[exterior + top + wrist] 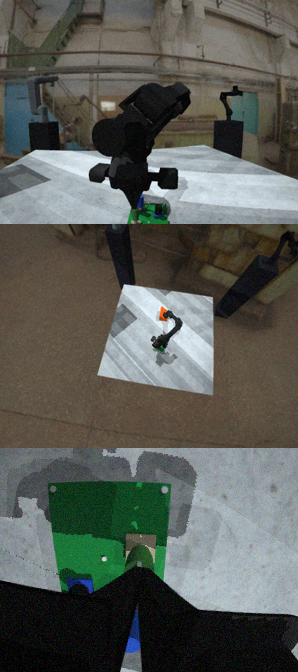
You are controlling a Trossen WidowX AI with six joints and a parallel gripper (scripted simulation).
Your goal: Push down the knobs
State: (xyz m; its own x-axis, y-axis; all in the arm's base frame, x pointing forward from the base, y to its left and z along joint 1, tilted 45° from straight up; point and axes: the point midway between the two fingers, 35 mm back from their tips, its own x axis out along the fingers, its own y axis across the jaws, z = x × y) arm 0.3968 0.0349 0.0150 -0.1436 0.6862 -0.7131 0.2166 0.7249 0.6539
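Right now my gripper tip is 1 cm above the green knob. Round my gripper tip: blue knob (6 cm behind, 1 cm to the left, 2 cm below).
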